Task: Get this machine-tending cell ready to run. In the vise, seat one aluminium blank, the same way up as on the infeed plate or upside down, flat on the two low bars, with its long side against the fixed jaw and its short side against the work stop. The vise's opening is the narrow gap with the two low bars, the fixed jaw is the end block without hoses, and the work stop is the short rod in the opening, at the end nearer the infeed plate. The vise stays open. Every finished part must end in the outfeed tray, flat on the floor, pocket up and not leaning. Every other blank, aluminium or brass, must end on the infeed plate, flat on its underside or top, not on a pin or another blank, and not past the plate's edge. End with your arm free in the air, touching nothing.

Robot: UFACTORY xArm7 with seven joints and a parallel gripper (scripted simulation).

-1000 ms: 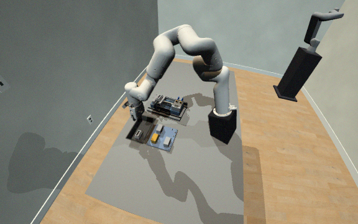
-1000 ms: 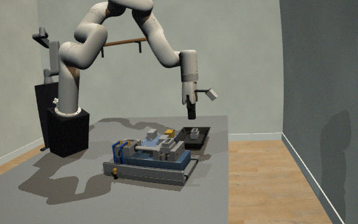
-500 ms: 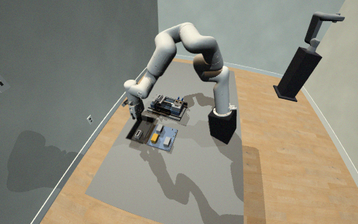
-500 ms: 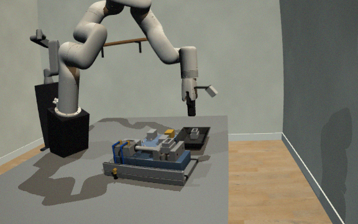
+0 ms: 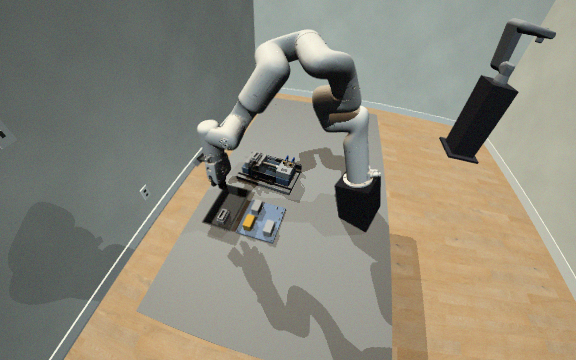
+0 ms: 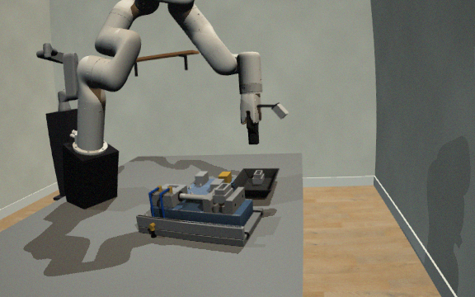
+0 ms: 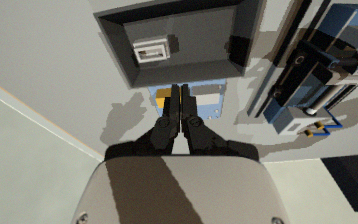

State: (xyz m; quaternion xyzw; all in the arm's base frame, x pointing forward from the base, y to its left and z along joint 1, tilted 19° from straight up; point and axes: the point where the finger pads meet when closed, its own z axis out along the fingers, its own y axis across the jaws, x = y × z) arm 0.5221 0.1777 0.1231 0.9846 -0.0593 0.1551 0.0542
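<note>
Right now my hand is 130 mm past the white screw rod, 270 mm to the left of it and 100 mm above it. From my hand the other things lie so: brass blank: 120 mm behind, 50 mm to the left, 160 mm below; then vise: 110 mm behind, 280 mm to the right, 140 mm below.
</note>
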